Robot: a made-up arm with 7 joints. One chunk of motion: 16 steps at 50 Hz.
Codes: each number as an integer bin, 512 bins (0 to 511) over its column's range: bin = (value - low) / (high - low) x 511, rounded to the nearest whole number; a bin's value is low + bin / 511 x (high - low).
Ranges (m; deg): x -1.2..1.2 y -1.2..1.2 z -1.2..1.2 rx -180..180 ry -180..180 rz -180..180
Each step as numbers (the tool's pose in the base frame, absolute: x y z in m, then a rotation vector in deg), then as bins.
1 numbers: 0.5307 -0.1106 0.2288 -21.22 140.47 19.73
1 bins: 368 232 304 225 455 284
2 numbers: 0.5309 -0.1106 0.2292 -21.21 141.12 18.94
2 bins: 369 232 304 225 456 282
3 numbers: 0.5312 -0.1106 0.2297 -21.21 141.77 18.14
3 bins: 369 232 304 225 457 281
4 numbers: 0.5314 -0.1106 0.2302 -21.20 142.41 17.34
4 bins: 369 232 305 225 458 280
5 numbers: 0.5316 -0.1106 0.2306 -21.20 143.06 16.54
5 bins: 369 232 305 225 459 279
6 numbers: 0.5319 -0.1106 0.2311 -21.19 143.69 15.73
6 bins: 369 232 305 225 459 278
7 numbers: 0.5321 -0.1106 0.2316 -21.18 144.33 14.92
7 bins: 369 232 305 225 460 277
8 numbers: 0.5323 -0.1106 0.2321 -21.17 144.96 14.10
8 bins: 369 232 305 225 461 276
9 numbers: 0.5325 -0.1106 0.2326 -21.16 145.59 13.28
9 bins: 369 232 305 225 462 274
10 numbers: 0.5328 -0.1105 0.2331 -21.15 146.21 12.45
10 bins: 369 232 305 225 463 273
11 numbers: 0.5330 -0.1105 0.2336 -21.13 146.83 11.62
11 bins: 369 232 305 226 464 272
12 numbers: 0.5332 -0.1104 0.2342 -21.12 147.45 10.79
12 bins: 369 232 305 226 465 271
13 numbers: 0.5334 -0.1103 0.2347 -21.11 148.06 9.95
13 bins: 369 232 305 226 466 270
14 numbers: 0.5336 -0.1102 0.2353 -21.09 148.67 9.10
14 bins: 369 232 306 226 467 268
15 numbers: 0.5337 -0.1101 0.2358 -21.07 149.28 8.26
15 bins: 369 232 306 226 467 267
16 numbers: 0.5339 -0.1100 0.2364 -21.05 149.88 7.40
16 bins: 369 232 306 226 468 266
